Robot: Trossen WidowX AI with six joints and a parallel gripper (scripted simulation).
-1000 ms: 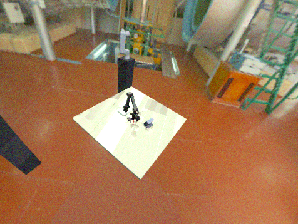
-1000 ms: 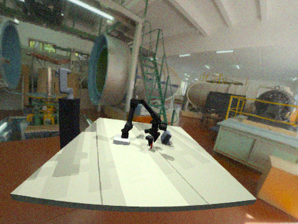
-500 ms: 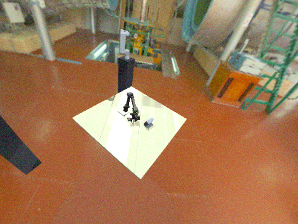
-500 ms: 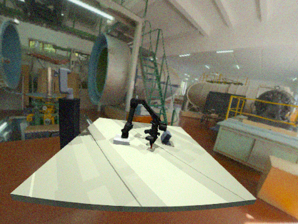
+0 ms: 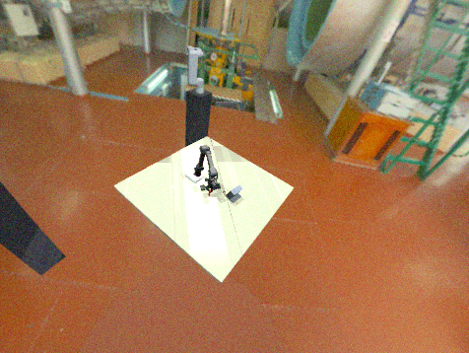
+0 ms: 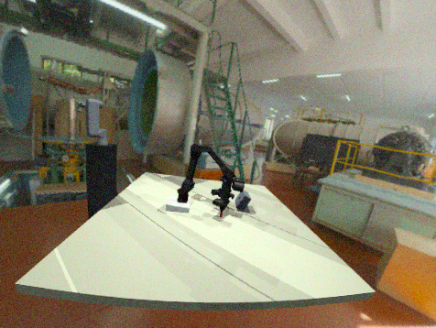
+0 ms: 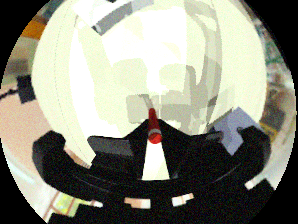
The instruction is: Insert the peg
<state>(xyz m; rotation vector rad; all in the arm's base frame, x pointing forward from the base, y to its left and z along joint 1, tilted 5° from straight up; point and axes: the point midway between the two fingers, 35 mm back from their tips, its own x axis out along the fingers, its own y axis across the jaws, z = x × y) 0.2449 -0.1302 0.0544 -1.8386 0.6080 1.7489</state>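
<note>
Right now my gripper tip is 190 mm short of the sloped panel, 150 mm to the right of it and 20 mm below it. The rest, counted from my gripper tip: red peg 20 mm above.
</note>
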